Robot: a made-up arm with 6 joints.
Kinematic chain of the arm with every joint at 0, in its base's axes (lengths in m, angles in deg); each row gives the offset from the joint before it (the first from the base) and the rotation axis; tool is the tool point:
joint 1: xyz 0 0 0.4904 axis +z
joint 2: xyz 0.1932 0 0 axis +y
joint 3: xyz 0 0 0.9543 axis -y
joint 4: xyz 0 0 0.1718 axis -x
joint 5: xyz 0.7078 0 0 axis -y
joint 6: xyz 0.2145 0 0 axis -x
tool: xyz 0 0 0
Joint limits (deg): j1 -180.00..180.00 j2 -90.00..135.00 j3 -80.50..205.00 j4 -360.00..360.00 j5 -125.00..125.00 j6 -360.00..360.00
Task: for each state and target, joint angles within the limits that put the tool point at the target. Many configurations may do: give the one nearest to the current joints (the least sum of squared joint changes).
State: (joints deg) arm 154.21 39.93 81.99 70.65 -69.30 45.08
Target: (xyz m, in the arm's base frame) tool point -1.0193 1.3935 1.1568
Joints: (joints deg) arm 132.60 57.55 63.38 64.75 -84.29 45.08
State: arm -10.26 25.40 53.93 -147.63 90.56 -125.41
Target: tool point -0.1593 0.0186 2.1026
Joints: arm -26.05 -19.80 74.78 -165.62 88.41 -125.41
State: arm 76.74 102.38 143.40 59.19 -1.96 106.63
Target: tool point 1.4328 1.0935 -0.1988
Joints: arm 38.16 134.93 124.33 59.01 -7.92 106.63
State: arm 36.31 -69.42 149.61 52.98 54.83 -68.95
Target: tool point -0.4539 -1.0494 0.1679
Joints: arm 73.18 -63.80 154.82 48.90 54.08 -68.95
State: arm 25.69 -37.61 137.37 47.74 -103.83 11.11
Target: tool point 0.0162 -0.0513 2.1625
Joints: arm 25.06 -0.14 107.80 14.61 -80.32 11.11
